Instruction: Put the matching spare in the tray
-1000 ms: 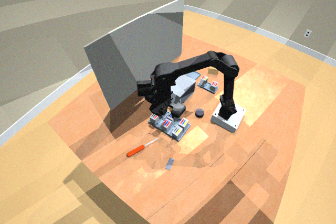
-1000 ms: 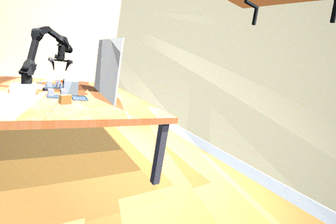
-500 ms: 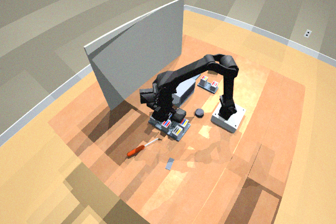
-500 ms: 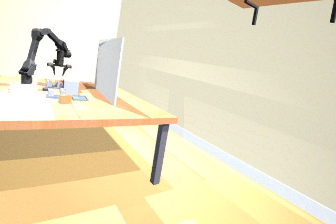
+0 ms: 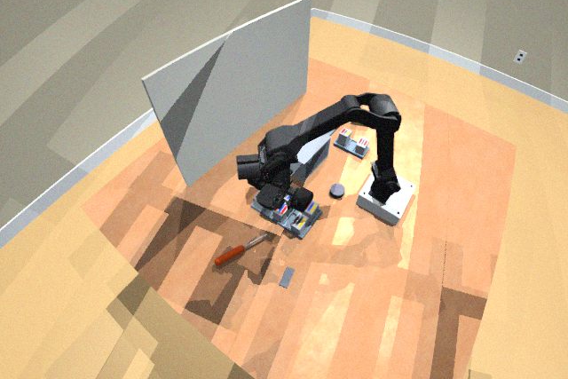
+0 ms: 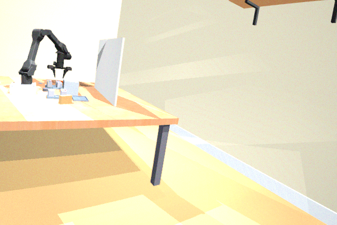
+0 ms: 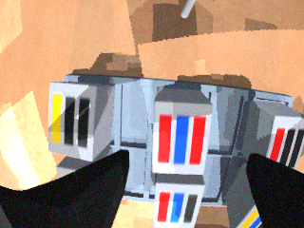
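My gripper tip is now 4 cm above the grey spare. Also, from my gripper tip: mounted unit (8 cm ahead, 22 cm to the right, 3 cm below); black puck (9 cm behind, 19 cm to the right, 7 cm below); small rack (1 cm behind, 40 cm to the right, 7 cm below).
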